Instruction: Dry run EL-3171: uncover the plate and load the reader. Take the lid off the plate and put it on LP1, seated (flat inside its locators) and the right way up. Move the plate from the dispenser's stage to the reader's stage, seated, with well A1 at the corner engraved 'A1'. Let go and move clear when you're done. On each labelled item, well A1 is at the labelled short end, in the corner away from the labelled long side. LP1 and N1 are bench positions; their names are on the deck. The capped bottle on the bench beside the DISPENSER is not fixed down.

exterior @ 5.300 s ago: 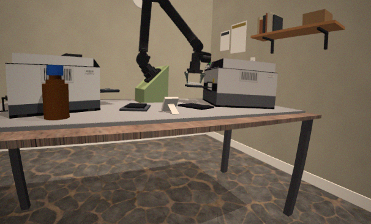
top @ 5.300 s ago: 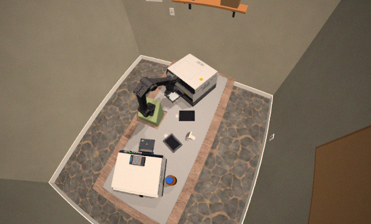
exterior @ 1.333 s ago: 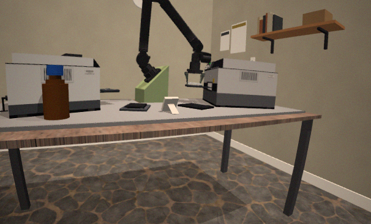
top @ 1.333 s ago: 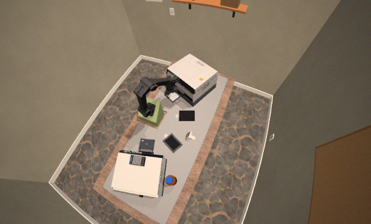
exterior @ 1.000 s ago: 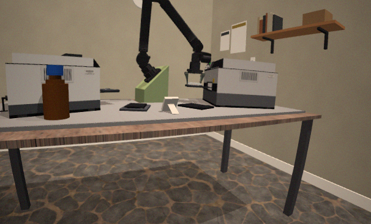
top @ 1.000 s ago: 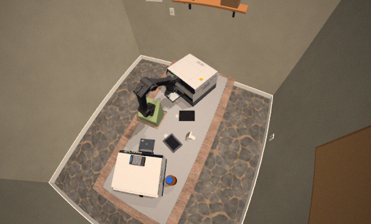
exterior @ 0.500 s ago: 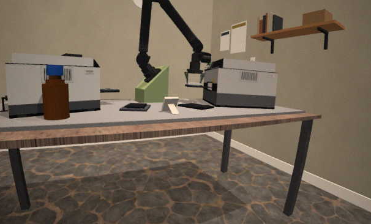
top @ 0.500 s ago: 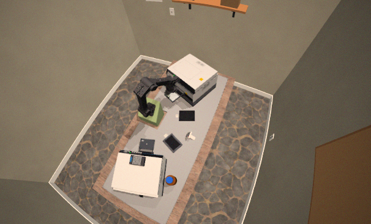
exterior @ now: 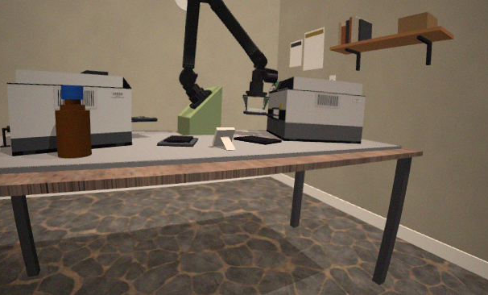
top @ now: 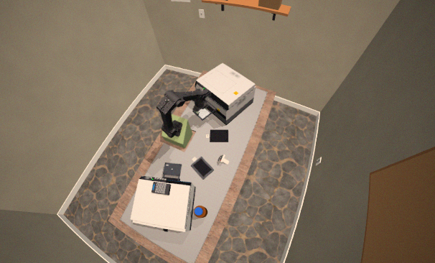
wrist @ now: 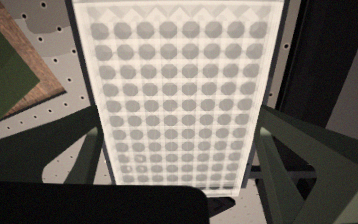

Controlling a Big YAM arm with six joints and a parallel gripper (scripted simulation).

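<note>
The lidded white well plate lies right at my hand. Round my hand: black pad (220 mm ahead, 100 mm to the right, 120 mm below); then dark lid (220 mm ahead, 420 mm to the right, 110 mm below); then grey pad (220 mm ahead, 420 mm to the right, 120 mm below).
</note>
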